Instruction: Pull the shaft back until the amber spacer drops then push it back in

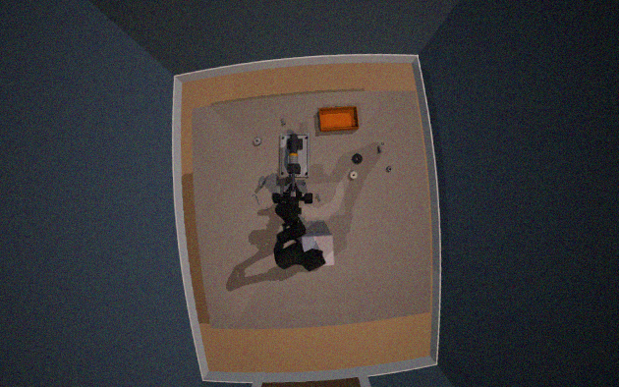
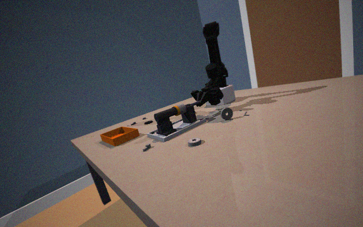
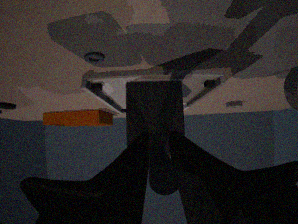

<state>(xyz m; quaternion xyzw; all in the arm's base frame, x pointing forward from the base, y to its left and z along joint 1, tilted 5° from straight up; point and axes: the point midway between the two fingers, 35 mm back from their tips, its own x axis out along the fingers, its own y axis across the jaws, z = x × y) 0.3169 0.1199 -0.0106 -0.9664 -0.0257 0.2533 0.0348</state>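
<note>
My gripper tip is now 110 mm short of the grey spacer and 20 mm below it. The rest, counted from my gripper tip: amber spacer (130 mm ahead, 20 mm above); orange tray (350 mm ahead, 220 mm to the right, 50 mm below).
</note>
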